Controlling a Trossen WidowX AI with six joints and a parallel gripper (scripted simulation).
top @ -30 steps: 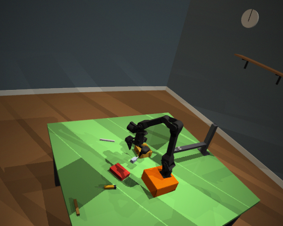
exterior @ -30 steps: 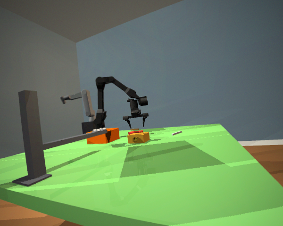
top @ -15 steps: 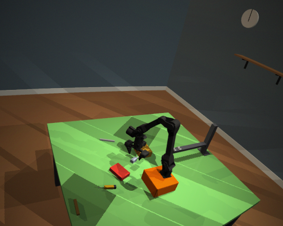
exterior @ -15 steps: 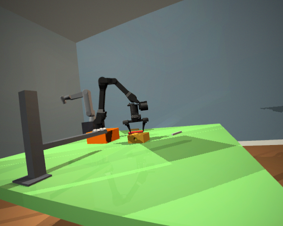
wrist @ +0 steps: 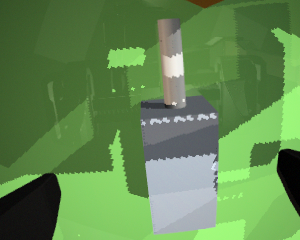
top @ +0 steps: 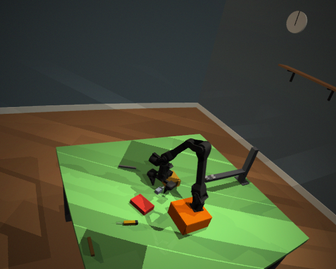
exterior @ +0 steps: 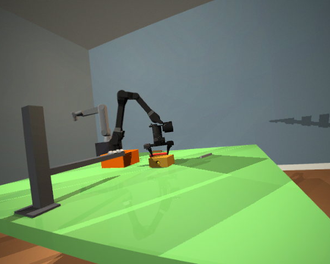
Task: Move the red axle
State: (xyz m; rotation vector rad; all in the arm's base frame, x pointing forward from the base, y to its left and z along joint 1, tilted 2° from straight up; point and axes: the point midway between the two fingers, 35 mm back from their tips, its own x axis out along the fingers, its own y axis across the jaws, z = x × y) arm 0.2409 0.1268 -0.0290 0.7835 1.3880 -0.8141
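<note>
Now: the grey block 1 cm ahead of my gripper tip, 2 cm to the right of it and 1 cm below it. Round my gripper tip: red block (10 cm behind, 14 cm to the left, 1 cm below); orange-yellow beam (7 cm ahead, 11 cm to the right); grey rod (26 cm ahead, 13 cm to the left, 2 cm below).
</note>
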